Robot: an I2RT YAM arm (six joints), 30 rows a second.
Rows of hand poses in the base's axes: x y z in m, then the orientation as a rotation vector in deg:
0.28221, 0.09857, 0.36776, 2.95, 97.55, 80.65
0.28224, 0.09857, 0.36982, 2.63, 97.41, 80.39
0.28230, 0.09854, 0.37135, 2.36, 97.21, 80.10
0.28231, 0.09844, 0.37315, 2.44, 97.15, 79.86
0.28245, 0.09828, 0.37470, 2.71, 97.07, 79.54
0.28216, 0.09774, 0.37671, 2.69, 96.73, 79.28
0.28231, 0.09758, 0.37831, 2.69, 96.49, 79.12
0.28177, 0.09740, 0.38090, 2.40, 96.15, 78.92
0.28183, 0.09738, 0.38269, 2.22, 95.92, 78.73
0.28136, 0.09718, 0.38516, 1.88, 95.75, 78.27
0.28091, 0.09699, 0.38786, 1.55, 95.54, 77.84
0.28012, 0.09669, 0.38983, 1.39, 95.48, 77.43
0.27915, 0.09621, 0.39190, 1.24, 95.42, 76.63
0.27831, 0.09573, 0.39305, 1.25, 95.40, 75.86
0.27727, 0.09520, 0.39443, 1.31, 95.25, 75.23
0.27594, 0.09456, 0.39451, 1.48, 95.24, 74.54
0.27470, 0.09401, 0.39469, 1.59, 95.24, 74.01
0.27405, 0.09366, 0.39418, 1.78, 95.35, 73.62
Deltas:
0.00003, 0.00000, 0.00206, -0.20, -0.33, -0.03
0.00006, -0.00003, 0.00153, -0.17, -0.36, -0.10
0.00001, -0.00010, 0.00180, -0.08, -0.08, -0.21
0.00014, -0.00016, 0.00155, -0.05, -0.03, -0.37
-0.00029, -0.00054, 0.00201, 0.00, -0.34, -0.26
0.00015, -0.00016, 0.00160, 0.02, -0.23, -0.18
-0.00054, -0.00018, 0.00259, -0.07, -0.45, -0.07
0.00006, -0.00002, 0.00179, -0.07, -0.31, -0.09
-0.00047, -0.00020, 0.00247, -0.31, -0.42, -0.16
-0.00045, -0.00019, 0.00270, -0.28, -0.44, -0.15
-0.00079, -0.00030, 0.00197, -0.27, -0.24, -0.19
-0.00097, -0.00048, 0.00207, -0.48, -0.35, -0.44
-0.00084, -0.00048, 0.00115, -0.42, -0.23, -0.50
-0.00104, -0.00053, 0.00138, -0.27, -0.27, -0.48
-0.00133, -0.00064, 0.00008, -0.32, -0.13, -0.53
-0.00124, -0.00055, 0.00018, -0.26, -0.10, -0.40
-0.00065, -0.00035, -0.00051, -0.19, 0.06, -0.32

